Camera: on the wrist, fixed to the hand. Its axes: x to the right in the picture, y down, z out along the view.
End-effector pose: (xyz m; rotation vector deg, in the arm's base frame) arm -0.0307 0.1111 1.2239 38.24 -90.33 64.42
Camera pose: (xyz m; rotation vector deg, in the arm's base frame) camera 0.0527 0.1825 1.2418 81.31 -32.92 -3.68
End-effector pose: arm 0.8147 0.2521 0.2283 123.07 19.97 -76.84
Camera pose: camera 0.8643 0.3503 0.2451 -81.28 -110.68 88.30
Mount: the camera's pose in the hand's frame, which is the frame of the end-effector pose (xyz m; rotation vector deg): 0.0002 -0.0481 -0.1003 -0.99 3.74 -89.34
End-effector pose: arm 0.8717 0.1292 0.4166 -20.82 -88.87 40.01
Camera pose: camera 0.9782 0.1140 0.4447 44.98 -74.21 -31.41
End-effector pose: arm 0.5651 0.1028 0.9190 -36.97 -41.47 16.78
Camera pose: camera 0.6362 0.0214 0.8927 1.65 -55.42 -66.52
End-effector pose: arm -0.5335 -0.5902 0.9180 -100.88 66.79 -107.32
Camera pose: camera -0.6133 -0.5267 0.9624 104.09 19.65 87.28
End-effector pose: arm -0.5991 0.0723 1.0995 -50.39 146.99 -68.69
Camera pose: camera -0.6173 0.1125 1.2016 125.63 -64.10 54.67
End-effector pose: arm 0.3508 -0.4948 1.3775 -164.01 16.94 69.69
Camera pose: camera 0.4310 -0.4566 1.4445 -112.59 -89.48 37.73
